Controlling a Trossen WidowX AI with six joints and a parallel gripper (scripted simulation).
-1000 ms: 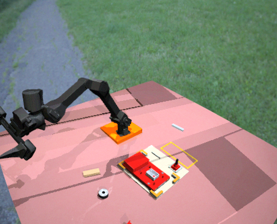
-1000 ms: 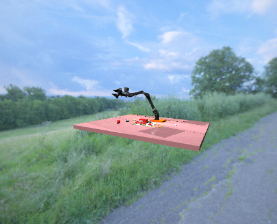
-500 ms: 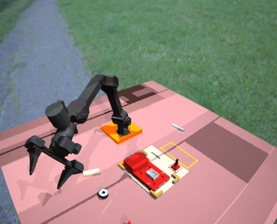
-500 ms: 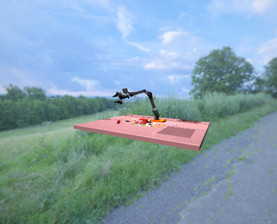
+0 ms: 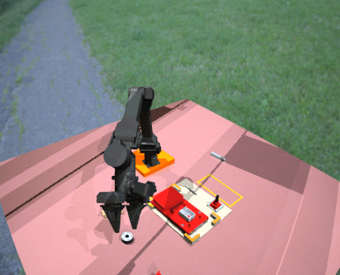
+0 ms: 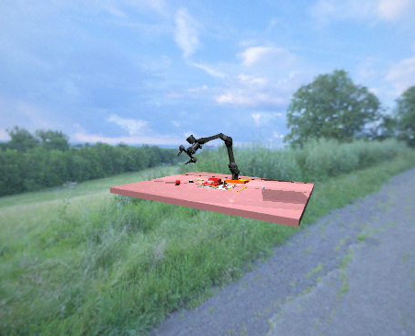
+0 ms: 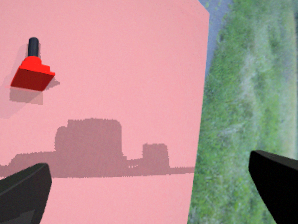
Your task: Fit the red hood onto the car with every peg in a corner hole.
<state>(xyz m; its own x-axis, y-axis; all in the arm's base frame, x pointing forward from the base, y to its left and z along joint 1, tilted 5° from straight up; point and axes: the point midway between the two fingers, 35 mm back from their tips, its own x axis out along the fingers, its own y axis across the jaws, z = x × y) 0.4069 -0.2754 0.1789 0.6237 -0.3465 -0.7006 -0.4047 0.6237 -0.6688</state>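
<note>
The red hood is 24 cm to the left of my gripper tip, 18 cm behind it and 15 cm below it. Round my gripper tip: engine block: 27 cm to the left, 17 cm below, 8 cm behind; then grey bar: 61 cm to the left, 32 cm behind, 18 cm below; then wooden block: 23 cm behind, 18 cm below, 3 cm to the left.
</note>
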